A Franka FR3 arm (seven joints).
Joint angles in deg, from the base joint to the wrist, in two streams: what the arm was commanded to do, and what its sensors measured. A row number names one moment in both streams.
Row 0, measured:
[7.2 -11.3 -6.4 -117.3 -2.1 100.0 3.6]
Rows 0 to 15, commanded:
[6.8 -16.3 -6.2 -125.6 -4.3 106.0 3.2]
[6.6 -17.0 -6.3 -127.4 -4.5 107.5 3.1]
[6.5 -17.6 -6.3 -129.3 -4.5 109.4 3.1]
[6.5 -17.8 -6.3 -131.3 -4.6 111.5 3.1]
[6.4 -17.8 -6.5 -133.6 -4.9 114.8 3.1]
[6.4 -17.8 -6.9 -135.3 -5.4 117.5 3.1]
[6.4 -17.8 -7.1 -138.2 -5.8 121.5 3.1]
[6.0 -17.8 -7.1 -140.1 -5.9 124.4 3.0]
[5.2 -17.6 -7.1 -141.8 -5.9 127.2 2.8]
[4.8 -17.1 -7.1 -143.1 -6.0 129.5 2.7]
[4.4 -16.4 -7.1 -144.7 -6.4 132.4 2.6]
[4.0 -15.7 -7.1 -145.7 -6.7 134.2 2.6]
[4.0 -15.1 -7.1 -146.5 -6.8 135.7 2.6]
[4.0 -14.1 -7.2 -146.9 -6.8 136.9 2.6]
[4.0 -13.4 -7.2 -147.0 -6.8 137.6 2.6]
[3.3 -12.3 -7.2 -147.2 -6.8 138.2 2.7]
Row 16, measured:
[4.7 -14.3 -7.3 -145.7 -6.0 134.8 3.3]
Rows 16 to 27, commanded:
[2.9 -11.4 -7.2 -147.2 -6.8 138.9 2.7]
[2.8 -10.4 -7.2 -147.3 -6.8 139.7 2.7]
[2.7 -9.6 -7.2 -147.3 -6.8 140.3 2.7]
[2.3 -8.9 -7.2 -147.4 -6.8 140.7 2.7]
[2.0 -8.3 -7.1 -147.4 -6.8 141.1 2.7]
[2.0 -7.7 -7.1 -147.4 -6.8 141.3 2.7]
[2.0 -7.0 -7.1 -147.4 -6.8 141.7 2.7]
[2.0 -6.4 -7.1 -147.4 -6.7 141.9 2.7]
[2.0 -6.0 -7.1 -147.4 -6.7 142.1 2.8]
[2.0 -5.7 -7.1 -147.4 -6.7 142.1 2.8]
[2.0 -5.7 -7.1 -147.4 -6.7 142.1 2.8]
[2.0 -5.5 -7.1 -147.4 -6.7 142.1 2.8]
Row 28, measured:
[2.7 -5.9 -7.4 -146.7 -6.0 140.6 3.2]
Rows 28 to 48, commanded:
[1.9 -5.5 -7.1 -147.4 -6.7 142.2 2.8]
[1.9 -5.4 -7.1 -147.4 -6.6 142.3 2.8]
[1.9 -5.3 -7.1 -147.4 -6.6 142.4 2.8]
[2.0 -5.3 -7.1 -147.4 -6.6 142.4 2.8]
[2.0 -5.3 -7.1 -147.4 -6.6 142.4 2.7]
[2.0 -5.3 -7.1 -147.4 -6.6 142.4 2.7]
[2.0 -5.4 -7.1 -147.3 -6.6 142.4 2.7]
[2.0 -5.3 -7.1 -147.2 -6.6 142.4 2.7]
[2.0 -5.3 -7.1 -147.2 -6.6 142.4 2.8]
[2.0 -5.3 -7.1 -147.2 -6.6 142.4 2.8]
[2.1 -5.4 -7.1 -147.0 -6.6 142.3 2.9]
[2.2 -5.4 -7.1 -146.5 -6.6 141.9 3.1]
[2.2 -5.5 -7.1 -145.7 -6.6 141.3 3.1]
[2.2 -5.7 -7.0 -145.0 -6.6 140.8 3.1]
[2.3 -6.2 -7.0 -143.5 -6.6 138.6 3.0]
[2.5 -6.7 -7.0 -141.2 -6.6 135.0 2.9]
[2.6 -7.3 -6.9 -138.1 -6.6 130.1 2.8]
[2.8 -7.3 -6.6 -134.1 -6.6 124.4 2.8]
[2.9 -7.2 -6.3 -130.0 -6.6 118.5 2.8]
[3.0 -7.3 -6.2 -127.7 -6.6 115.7 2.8]
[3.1 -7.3 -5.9 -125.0 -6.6 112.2 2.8]
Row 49, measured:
[2.8 -7.4 -6.6 -131.6 -6.4 120.5 3.1]
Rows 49 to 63, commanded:
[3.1 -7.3 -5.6 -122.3 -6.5 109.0 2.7]
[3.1 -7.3 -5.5 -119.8 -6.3 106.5 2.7]
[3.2 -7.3 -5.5 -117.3 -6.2 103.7 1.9]
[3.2 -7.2 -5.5 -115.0 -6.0 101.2 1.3]
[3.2 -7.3 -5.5 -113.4 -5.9 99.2 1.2]
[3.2 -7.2 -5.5 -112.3 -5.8 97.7 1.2]
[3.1 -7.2 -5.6 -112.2 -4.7 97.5 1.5]
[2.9 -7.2 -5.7 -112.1 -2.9 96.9 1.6]
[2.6 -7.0 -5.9 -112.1 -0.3 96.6 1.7]
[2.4 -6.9 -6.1 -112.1 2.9 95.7 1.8]
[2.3 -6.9 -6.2 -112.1 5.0 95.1 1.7]
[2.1 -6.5 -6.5 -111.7 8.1 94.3 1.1]
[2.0 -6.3 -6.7 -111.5 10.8 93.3 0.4]
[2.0 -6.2 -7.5 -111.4 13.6 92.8 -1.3]
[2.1 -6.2 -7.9 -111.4 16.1 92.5 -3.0]
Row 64, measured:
[2.6 -7.2 -6.6 -113.3 9.3 95.4 1.2]
